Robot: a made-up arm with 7 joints.
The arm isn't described. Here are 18 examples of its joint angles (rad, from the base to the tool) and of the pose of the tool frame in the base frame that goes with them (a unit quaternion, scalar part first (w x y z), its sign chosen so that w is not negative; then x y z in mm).
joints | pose
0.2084 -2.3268 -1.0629 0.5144 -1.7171 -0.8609 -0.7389 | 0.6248 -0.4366 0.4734 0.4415 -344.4 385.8 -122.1
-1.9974 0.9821 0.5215 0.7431 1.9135 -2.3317 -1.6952 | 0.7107 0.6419 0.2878 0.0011 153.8 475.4 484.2
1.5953 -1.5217 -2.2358 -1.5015 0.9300 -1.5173 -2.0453 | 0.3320 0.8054 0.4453 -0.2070 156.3 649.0 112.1
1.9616 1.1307 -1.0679 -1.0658 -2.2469 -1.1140 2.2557 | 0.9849 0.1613 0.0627 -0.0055 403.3 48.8 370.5
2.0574 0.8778 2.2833 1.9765 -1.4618 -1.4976 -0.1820 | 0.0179 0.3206 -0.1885 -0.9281 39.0 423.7 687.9
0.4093 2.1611 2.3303 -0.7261 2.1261 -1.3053 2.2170 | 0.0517 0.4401 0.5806 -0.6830 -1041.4 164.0 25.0
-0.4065 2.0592 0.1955 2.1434 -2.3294 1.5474 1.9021 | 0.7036 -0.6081 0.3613 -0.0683 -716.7 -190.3 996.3
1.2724 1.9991 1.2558 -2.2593 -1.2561 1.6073 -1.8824 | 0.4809 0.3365 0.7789 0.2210 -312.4 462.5 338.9
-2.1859 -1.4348 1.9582 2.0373 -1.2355 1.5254 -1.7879 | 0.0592 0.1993 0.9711 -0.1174 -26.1 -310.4 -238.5
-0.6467 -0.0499 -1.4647 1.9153 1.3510 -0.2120 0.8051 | 0.2505 -0.7509 0.5951 -0.1388 730.6 383.1 -12.5
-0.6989 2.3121 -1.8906 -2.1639 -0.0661 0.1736 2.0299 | 0.6302 0.0027 0.5237 0.5731 -229.5 -220.1 504.1
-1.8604 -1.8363 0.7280 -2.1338 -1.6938 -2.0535 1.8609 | 0.1833 -0.2200 0.8223 -0.4918 105.9 -512.2 22.8
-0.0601 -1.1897 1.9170 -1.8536 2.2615 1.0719 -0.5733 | 0.6198 -0.1297 0.5455 -0.5490 -405.2 42.6 647.3
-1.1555 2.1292 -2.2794 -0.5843 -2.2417 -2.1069 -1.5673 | 0.1869 -0.7615 0.3016 0.5424 -335.5 -496.8 214.3
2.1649 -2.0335 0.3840 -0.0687 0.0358 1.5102 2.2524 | 0.7239 -0.2627 -0.4565 0.4457 44.4 640.5 32.7
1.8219 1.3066 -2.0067 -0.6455 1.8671 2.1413 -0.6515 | 0.4054 -0.1120 -0.0764 0.9040 979.0 502.8 381.3
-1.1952 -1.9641 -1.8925 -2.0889 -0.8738 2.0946 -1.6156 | 0.5473 -0.5365 0.1208 -0.6309 -504.1 -387.1 53.7
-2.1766 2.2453 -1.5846 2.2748 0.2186 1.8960 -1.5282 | 0.2478 0.8902 -0.2901 0.2489 478.8 -255.0 839.9
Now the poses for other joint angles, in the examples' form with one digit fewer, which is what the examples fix.
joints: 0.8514 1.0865 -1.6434 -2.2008 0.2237 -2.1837 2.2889
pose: 0.092 -0.838 0.216 -0.493 85 165 368
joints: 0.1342 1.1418 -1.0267 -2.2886 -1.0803 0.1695 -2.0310
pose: 0.080 0.775 0.368 -0.508 -348 236 663
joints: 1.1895 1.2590 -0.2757 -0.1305 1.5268 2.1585 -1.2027
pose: 0.793 -0.399 0.053 0.456 272 -428 509
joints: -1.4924 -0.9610 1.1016 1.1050 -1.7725 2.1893 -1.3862
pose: 0.280 -0.898 -0.163 -0.297 -14 136 -187
